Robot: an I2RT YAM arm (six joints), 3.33 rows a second.
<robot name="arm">
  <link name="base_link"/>
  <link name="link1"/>
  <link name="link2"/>
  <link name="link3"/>
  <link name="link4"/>
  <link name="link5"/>
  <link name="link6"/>
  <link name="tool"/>
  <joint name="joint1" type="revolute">
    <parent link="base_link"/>
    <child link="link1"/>
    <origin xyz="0 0 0.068" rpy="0 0 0"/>
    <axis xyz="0 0 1"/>
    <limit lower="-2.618" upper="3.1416"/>
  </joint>
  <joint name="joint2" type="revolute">
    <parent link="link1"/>
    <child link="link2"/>
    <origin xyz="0.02 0.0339 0.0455" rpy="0 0 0"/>
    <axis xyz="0 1 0"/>
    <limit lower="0" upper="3.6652"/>
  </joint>
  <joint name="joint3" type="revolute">
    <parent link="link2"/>
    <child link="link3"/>
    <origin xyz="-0.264 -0.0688 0" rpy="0 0 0"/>
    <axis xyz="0 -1 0"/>
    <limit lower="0" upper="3.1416"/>
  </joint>
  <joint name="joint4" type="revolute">
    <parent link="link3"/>
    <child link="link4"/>
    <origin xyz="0.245 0.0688 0.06" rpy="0 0 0"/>
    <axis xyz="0 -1 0"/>
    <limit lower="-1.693" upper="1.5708"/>
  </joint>
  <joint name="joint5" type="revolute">
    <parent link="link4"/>
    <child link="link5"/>
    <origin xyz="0.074 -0.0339 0.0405" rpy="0 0 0"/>
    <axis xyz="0 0 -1"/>
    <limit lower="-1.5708" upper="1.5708"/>
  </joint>
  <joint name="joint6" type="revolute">
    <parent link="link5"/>
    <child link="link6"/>
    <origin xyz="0.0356 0 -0.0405" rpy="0 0 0"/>
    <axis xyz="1 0 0"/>
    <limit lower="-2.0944" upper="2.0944"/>
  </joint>
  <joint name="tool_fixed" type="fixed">
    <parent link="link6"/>
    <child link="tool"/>
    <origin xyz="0 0 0" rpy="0 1.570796 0"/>
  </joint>
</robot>
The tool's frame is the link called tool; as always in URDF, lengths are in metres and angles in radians.
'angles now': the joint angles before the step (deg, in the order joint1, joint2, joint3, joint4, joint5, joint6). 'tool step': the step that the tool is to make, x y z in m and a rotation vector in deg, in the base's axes. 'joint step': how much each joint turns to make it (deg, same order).
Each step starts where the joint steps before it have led.
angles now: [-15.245, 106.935, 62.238, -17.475, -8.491, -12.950]
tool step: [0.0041, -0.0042, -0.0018, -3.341, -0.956, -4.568]
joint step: [-0.001, 0.674, 0.005, 2.744, 4.808, 2.579]
